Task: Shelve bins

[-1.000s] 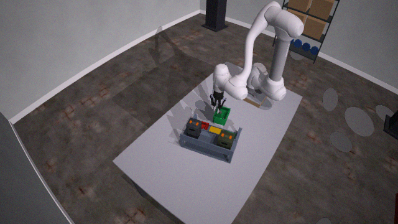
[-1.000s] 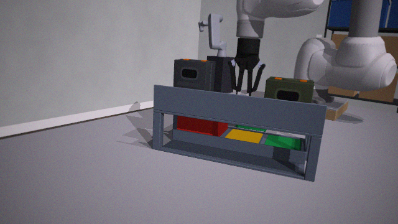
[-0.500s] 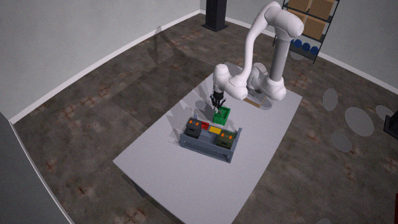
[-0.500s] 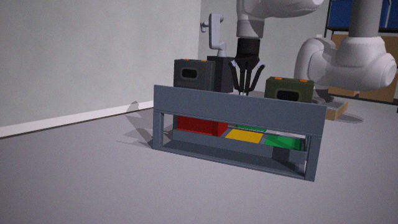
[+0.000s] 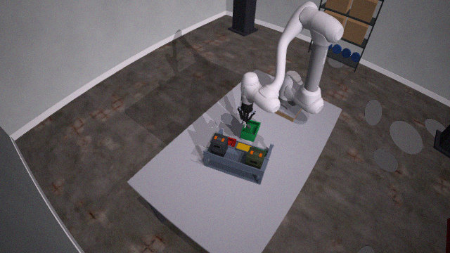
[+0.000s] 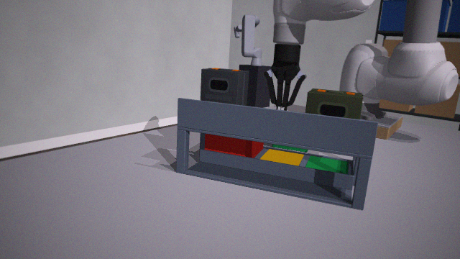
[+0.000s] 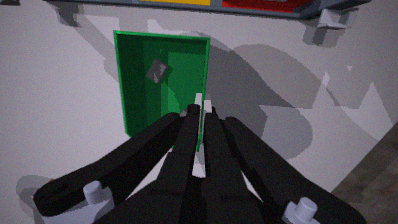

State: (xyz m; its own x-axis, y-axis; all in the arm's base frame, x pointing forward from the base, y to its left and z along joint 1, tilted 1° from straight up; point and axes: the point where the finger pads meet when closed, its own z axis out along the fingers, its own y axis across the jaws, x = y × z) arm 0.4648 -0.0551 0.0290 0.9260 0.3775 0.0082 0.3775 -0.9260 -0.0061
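My hand is 2 cm past the green bin, 4 cm to the right of it and 4 cm above it. Round my hand: olive box (23 cm ahead, 27 cm to the left, 7 cm above); then red bin (23 cm ahead, 2 cm to the left, 3 cm below); then dark grey box (31 cm ahead, 5 cm to the left, 9 cm above).
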